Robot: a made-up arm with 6 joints.
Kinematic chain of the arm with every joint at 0, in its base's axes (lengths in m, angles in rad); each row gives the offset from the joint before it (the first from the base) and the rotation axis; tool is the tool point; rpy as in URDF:
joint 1: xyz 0 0 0.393 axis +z
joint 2: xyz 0 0 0 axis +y
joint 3: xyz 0.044 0 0.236 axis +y
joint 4: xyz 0.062 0 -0.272 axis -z
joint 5: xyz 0 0 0 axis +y
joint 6: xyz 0.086 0 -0.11 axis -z
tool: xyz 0 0 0 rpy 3.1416 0 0
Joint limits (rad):
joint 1: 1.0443..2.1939
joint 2: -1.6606..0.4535
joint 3: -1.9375..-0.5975
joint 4: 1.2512..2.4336
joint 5: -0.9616..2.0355
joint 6: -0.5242..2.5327
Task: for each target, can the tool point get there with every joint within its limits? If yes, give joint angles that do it. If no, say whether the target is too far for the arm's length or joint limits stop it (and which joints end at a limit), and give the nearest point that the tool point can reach.
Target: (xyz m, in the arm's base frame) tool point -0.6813 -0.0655 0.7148
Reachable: no: too far | nearest point -0.3150 -0.2696 0.7087 | short by 0.419 m
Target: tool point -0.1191 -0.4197 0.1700
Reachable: no: joint limits stop it (at a limit: joint 1, joint 2, joint 3, joint 4, joint 5) | nearest point -0.1120 -0.4560 0.6064 | short by 0.438 m
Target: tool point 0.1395 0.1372 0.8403
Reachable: yes | joints 1.2538 -0.5590 -1.7690 2.2930 -0.3654 1.2140
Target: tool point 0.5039 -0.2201 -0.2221
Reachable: no: too far | nearest point 0.1894 0.1347 0.2293 | short by 0.655 m
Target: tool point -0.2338 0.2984 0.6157
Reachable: yes | joints 1.9859 -0.2342 -1.1433 1.5081 1.3998 1.0046
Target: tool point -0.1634 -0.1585 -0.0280
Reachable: no: joint limits stop it (at a limit: joint 1, joint 2, joint 3, joint 4) | nearest point -0.2089 0.1287 0.2242 | short by 0.385 m
